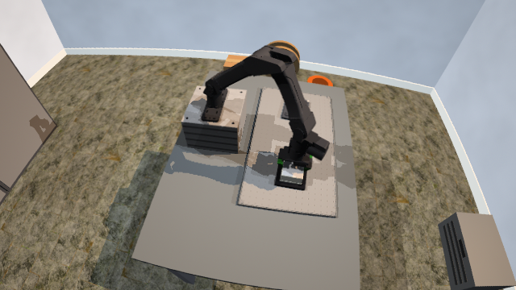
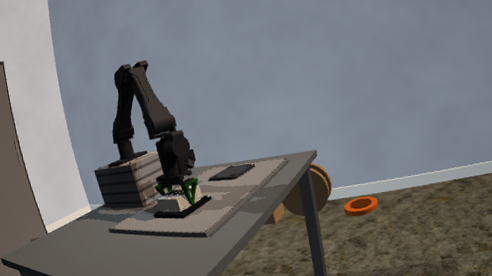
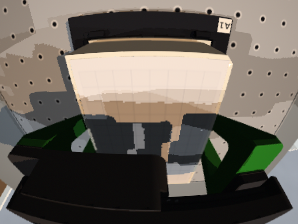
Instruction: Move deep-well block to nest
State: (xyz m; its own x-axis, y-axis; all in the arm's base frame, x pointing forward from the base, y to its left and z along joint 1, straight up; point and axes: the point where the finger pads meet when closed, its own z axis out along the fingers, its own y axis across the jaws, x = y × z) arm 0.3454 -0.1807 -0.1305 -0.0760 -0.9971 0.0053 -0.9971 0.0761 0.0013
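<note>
The nest N1 lies 20 mm below my hand. From my hand the other things lie so: deep-well block (10 mm above); then nest N2 (10 mm ahead, 370 mm to the left, 20 mm below).
</note>
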